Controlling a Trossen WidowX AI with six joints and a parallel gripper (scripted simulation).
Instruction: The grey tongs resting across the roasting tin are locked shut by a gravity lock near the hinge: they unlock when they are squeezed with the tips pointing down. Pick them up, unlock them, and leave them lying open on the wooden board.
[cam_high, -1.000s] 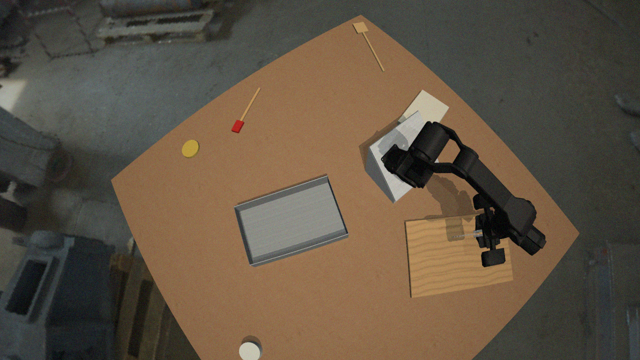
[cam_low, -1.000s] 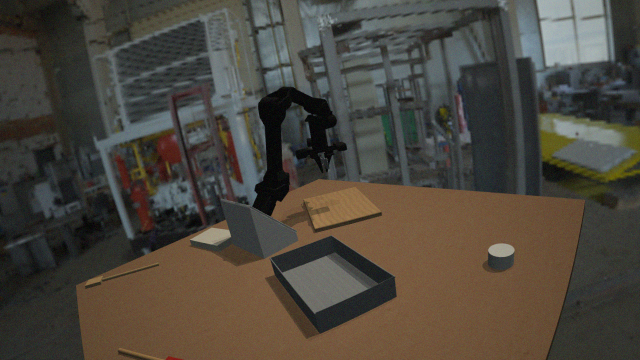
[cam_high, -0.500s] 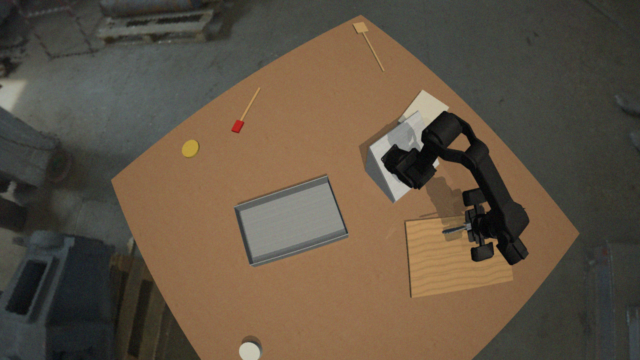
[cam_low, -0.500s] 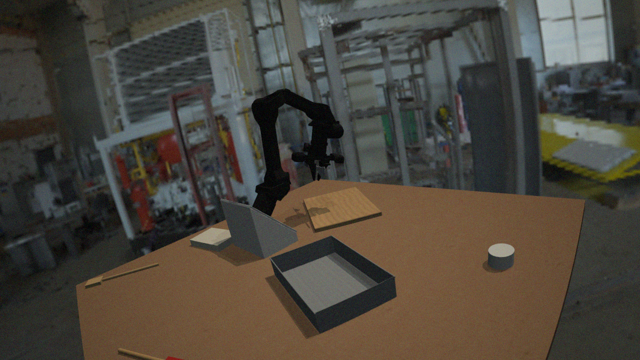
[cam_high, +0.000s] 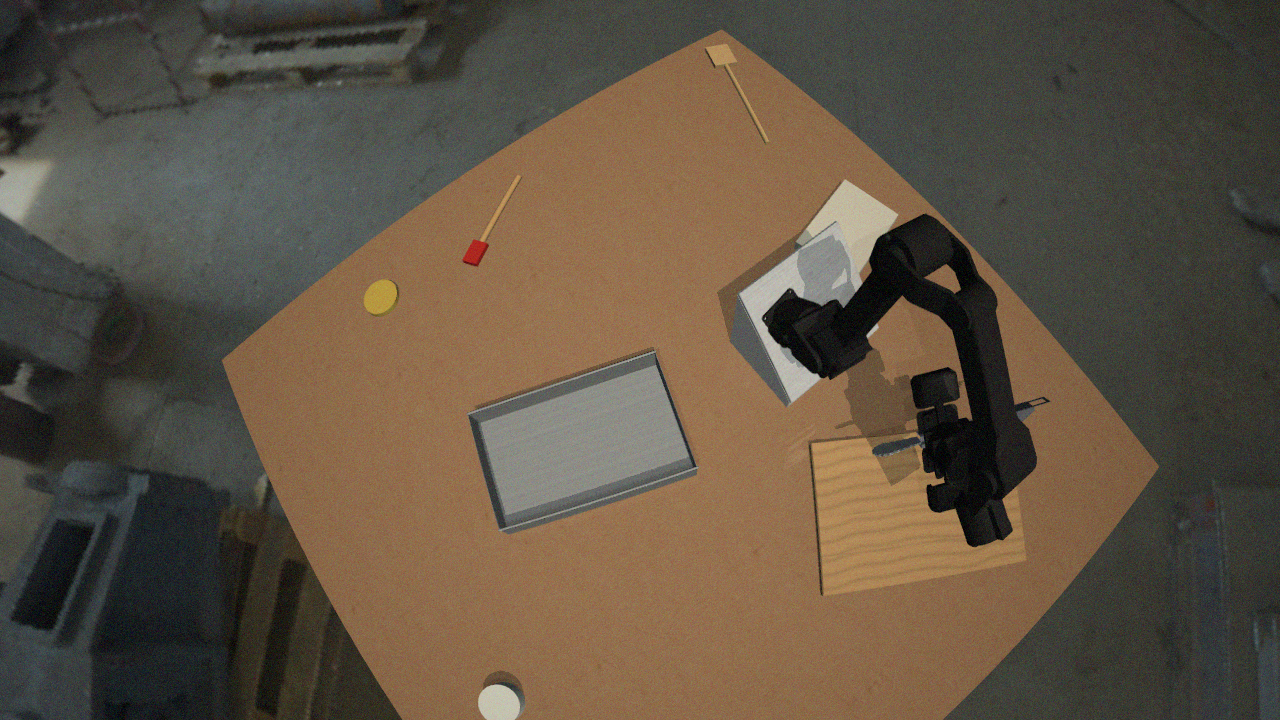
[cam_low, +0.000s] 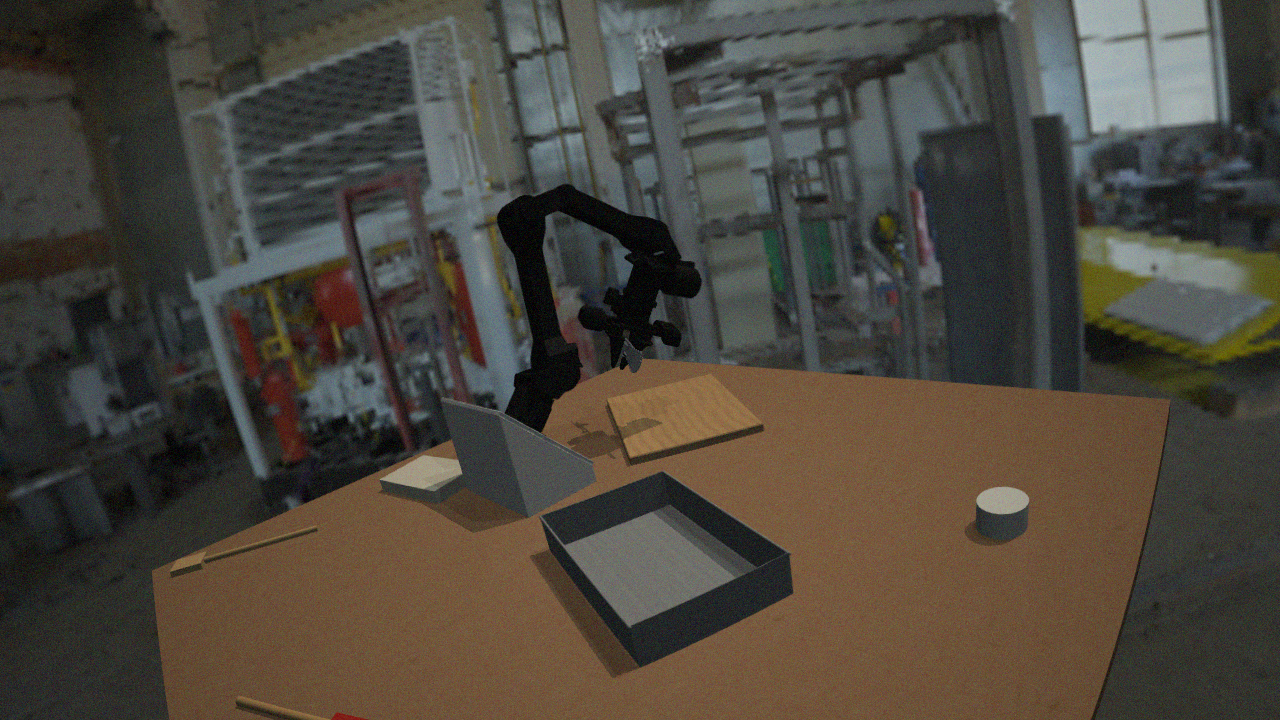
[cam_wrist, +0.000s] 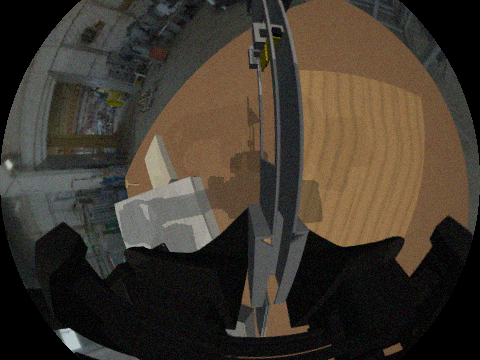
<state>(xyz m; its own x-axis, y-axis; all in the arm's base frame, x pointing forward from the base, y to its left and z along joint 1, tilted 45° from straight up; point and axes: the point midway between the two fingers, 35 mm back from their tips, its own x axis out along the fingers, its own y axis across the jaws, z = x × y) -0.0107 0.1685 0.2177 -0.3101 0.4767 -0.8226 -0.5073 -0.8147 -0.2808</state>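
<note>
Right now my gripper tip is 5 cm short of the wooden board, 9 cm to the right of it and 12 cm above it. Round my gripper tip: roasting tin: 35 cm ahead, 37 cm to the right, 10 cm below; cream slab: 24 cm behind, 31 cm to the right, 12 cm below; white cylinder: 72 cm ahead, 16 cm to the right, 11 cm below.
</note>
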